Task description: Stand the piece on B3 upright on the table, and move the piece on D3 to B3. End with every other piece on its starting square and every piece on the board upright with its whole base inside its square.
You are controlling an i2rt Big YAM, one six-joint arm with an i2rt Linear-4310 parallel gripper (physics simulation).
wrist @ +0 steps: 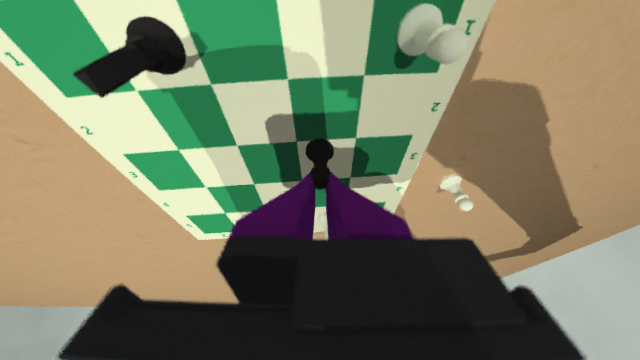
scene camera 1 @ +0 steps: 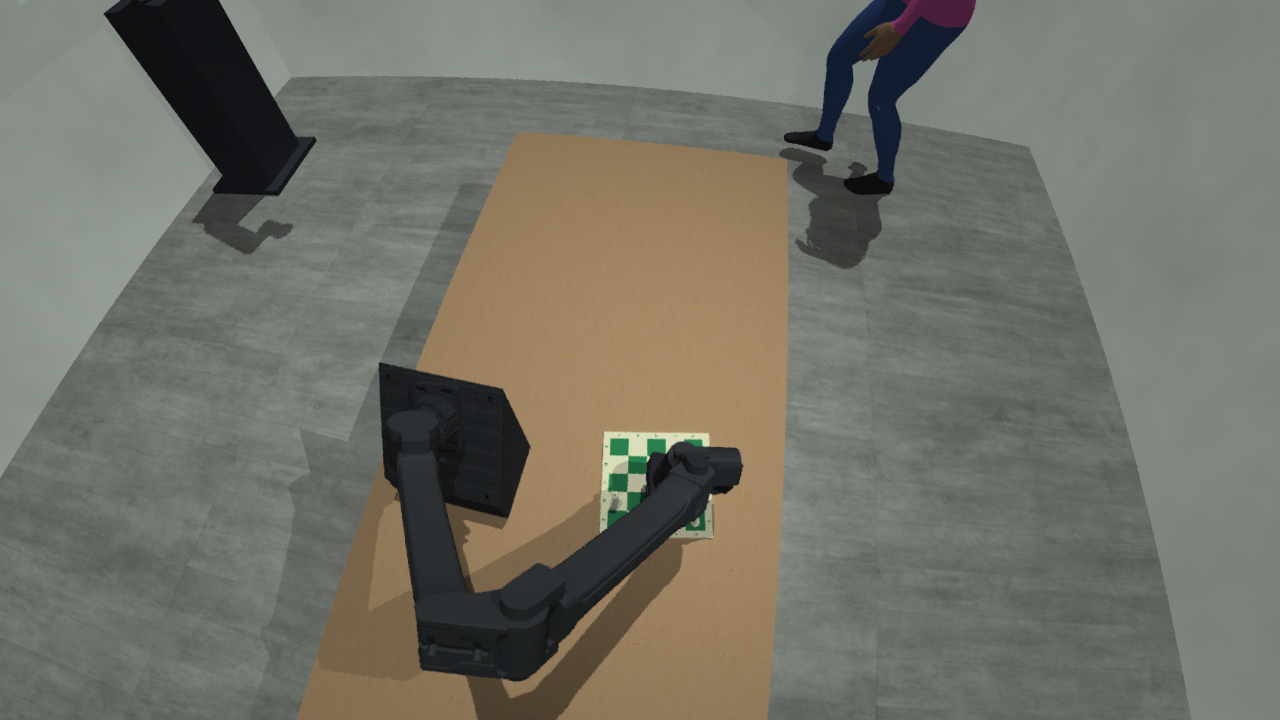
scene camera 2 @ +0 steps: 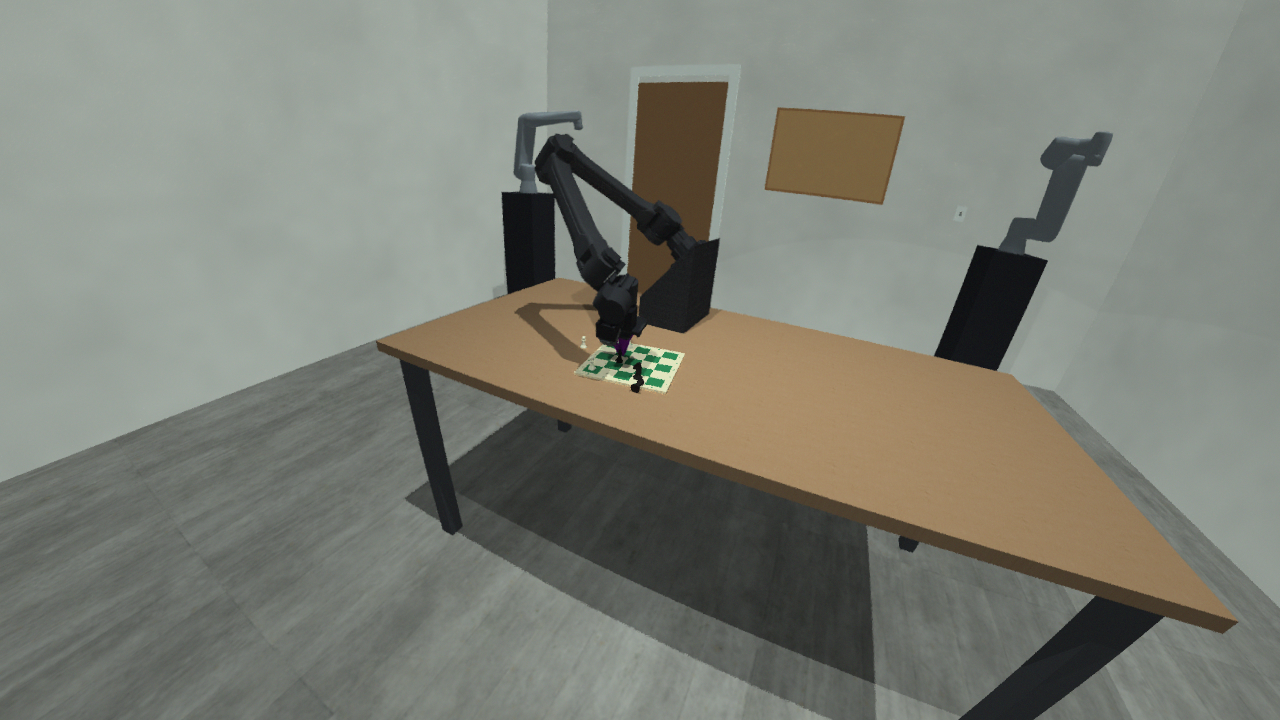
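Pixels of known places: gripper, between the fingertips: (wrist: 320, 179) (scene camera 2: 621, 354); arm's base, origin of its link: (scene camera 1: 440, 413) (scene camera 2: 690, 256).
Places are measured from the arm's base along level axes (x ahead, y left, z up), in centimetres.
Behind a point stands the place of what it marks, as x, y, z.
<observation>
My gripper (scene camera 2: 621, 352) @(38.7, -4.0, -19.1) (wrist: 320, 179) @(38.7, -4.0, -19.1) is shut on a black pawn (scene camera 2: 619, 360) @(40.8, -3.6, -19.8) (wrist: 320, 151) @(40.7, -3.9, -19.6), held upright by its upper part. Its base appears over light square B3 of the board (scene camera 1: 603, 465) @(27.6, 1.6, -20.4) (scene camera 2: 673, 368) @(36.7, 9.1, -20.4) (wrist: 395, 107) @(43.5, -8.0, -20.4); I cannot tell whether it touches. A white pawn (scene camera 2: 583, 342) @(36.8, -16.3, -19.5) (wrist: 455, 191) @(36.7, -16.0, -19.6) stands upright on the table beside the A side. A black piece (scene camera 2: 637, 376) @(46.4, 3.7, -19.6) (wrist: 155, 45) @(46.1, 3.0, -19.3) stands on D1. A white pawn (scene camera 1: 695, 522) @(47.0, -8.2, -18.3) (scene camera 2: 591, 366) @(47.6, -7.5, -19.6) (wrist: 430, 35) @(47.2, -7.1, -18.4) stands on A1. A pale piece (scene camera 1: 614, 502) @(31.2, -6.3, -18.3) (wrist: 322, 223) @(31.7, -4.9, -19.6) is around B5, mostly hidden by my fingers in the wrist view.
The arm (scene camera 1: 617, 555) @(35.4, -22.4, 19.3) (scene camera 2: 586, 223) @(40.3, -13.8, 11.5) reaches over the board from its black mount (scene camera 1: 483, 447) @(8.1, -3.7, -3.6) (scene camera 2: 693, 286) @(8.4, 4.2, -7.0) on the table (scene camera 1: 662, 295) @(34.8, 45.9, -21.1) (scene camera 2: 850, 411) @(34.6, 50.5, -21.0). A person (scene camera 1: 881, 116) stands beyond the table. Two grey arms on black pedestals (scene camera 2: 528, 237) (scene camera 2: 993, 308) stand behind it.
</observation>
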